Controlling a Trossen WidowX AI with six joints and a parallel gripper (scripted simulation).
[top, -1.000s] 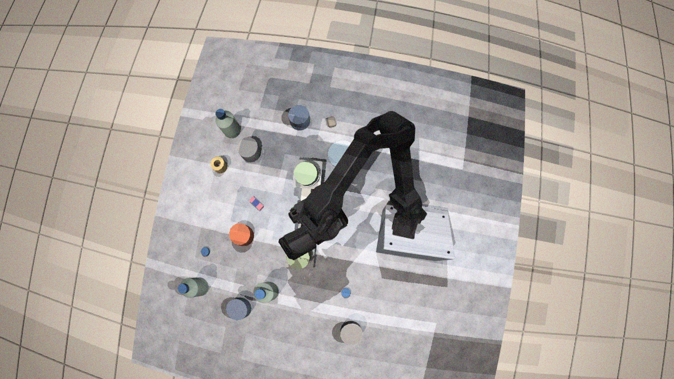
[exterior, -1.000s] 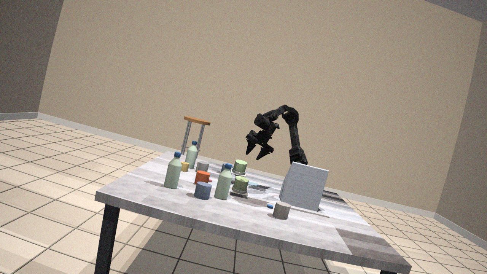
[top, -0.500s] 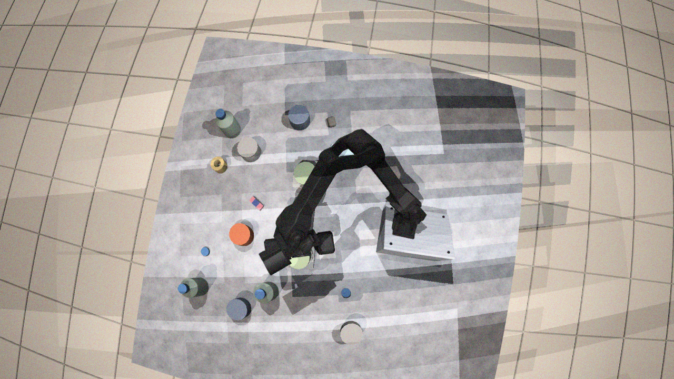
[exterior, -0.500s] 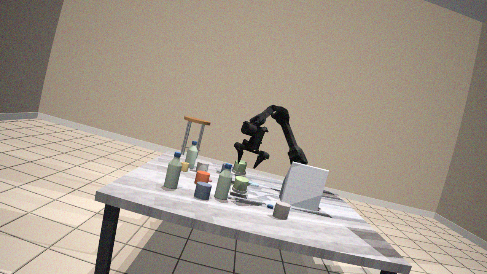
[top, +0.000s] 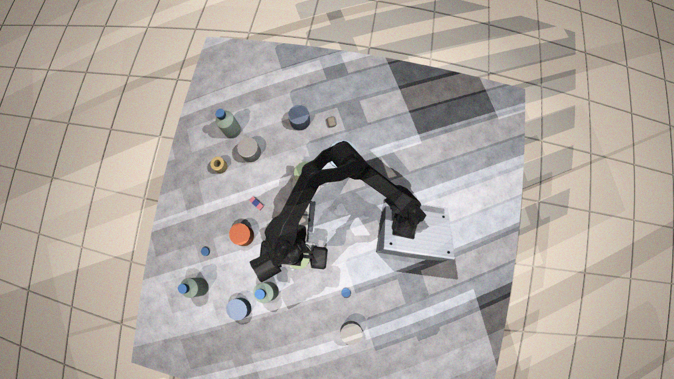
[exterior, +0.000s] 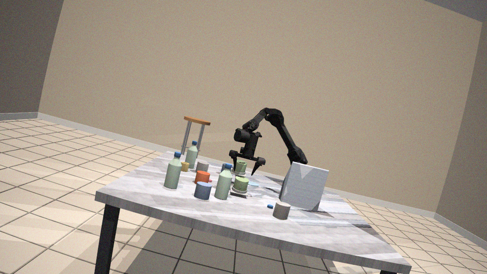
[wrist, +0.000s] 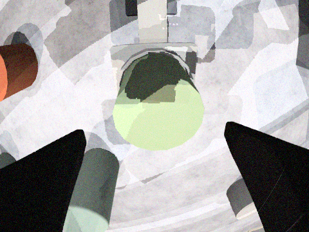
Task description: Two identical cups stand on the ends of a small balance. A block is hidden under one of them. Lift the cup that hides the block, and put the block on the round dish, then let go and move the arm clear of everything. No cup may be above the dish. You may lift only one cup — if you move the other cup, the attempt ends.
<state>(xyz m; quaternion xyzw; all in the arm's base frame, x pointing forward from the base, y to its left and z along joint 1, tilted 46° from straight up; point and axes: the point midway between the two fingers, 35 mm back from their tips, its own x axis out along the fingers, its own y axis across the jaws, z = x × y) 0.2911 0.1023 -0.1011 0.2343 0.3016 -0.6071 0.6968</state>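
Now: the grey block 8 cm below my gripper tip. The rest, counted from my gripper tip: light blue round dish: 6 cm behind, 37 cm to the right, 12 cm below; orange cylinder: 21 cm ahead, 4 cm to the right, 8 cm below; pink-blue eraser: 19 cm ahead, 14 cm to the right, 11 cm below.
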